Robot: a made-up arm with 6 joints. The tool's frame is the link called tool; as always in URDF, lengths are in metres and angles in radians.
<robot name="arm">
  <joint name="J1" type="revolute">
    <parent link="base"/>
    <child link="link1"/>
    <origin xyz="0 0 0.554"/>
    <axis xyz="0 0 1"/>
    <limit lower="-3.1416" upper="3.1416"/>
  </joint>
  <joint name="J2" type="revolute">
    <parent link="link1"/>
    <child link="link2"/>
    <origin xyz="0.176 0 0" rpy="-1.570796 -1.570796 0"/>
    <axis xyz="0 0 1"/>
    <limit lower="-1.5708" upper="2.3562"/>
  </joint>
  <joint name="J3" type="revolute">
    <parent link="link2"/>
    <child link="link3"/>
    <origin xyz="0.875 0 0" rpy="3.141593 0 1.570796"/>
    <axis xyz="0 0 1"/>
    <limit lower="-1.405" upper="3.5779"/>
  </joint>
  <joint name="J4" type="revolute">
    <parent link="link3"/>
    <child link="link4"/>
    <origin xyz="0 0.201 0" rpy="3.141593 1.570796 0"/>
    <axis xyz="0 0 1"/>
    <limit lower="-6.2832" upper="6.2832"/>
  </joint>
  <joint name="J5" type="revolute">
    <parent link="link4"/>
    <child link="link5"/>
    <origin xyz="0 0 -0.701" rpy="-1.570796 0 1.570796"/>
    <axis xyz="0 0 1"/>
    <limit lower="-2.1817" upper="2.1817"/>
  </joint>
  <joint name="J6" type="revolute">
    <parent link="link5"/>
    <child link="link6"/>
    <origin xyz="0 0.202 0" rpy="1.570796 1.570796 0"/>
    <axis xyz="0 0 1"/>
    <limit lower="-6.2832" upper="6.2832"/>
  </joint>
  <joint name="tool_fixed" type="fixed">
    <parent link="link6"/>
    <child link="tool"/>
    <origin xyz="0 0 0" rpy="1.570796 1.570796 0"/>
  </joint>
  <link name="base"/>
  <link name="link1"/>
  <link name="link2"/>
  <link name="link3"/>
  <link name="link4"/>
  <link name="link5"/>
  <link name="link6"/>
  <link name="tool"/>
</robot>
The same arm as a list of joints. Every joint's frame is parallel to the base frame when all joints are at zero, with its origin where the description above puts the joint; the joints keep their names.
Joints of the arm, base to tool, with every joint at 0 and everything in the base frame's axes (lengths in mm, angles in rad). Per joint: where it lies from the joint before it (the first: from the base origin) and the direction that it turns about. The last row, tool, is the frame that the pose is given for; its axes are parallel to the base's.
J1: axis 0 0 1 offset 0 0 554
J2: axis 0 1 0 offset 176 0 0
J3: axis 0 -1 0 offset 0 0 875
J4: axis -1 0 0 offset 0 0 201
J5: axis 0 -1 0 offset 701 0 0
J6: axis -1 0 0 offset 202 0 0
tool: offset 0 0 0
Joint limits (rad, base to tool): -3.1416..3.1416 -1.5708..2.3562 -1.405..3.5779 -6.2832..6.2832 -2.1817..2.1817 -6.2832..6.2832

